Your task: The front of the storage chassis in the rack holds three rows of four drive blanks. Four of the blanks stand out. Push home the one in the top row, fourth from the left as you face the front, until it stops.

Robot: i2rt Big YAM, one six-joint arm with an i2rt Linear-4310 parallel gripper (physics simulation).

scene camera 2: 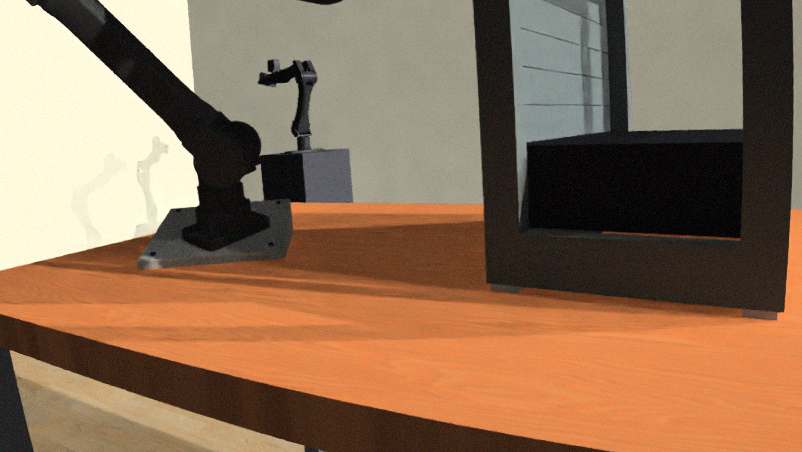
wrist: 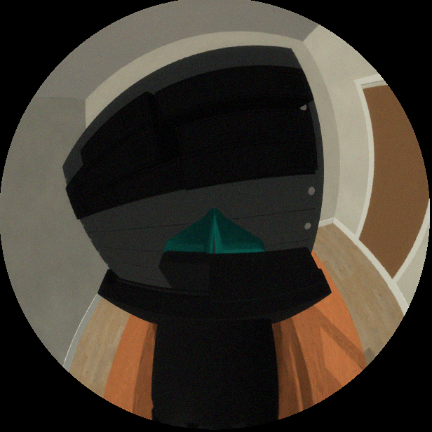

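Pixels of known places: arm's base at its link origin: (scene camera 2: 226, 232).
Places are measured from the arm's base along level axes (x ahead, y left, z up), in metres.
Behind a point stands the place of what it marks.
Observation:
The storage chassis (wrist: 250, 155) is a very dark block across the upper part of the rack (wrist: 235, 56) (scene camera 2: 497, 168) @[x 0.490, y 0.001, z 0.099 m] in the wrist view. A dark piece (wrist: 120, 131) stands out at its upper left. The rows and single blanks are too dark to tell apart, so I cannot make out the fourth blank in the top row. My gripper (wrist: 214, 213) is shut and empty, its teal fingertips together. In the wrist view the tips appear below the chassis, over the grey panels; whether they touch anything cannot be told. The fingertips do not show in the scene view.
Grey panels (wrist: 250, 200) (scene camera 2: 556, 84) @[x 0.469, y 0.209, z 0.191 m] fill part of the rack front under the chassis. A black box (scene camera 2: 634, 188) @[x 0.619, y 0.046, z 0.076 m] is low in the rack. The arm's base plate (scene camera 2: 269, 241) @[x 0.085, y 0.018, z -0.012 m] stands on the wooden table (scene camera 2: 393, 359) @[x 0.505, y -0.199, z -0.033 m]. Another small arm (scene camera 2: 303, 106) stands on a pedestal (scene camera 2: 328, 175) behind.

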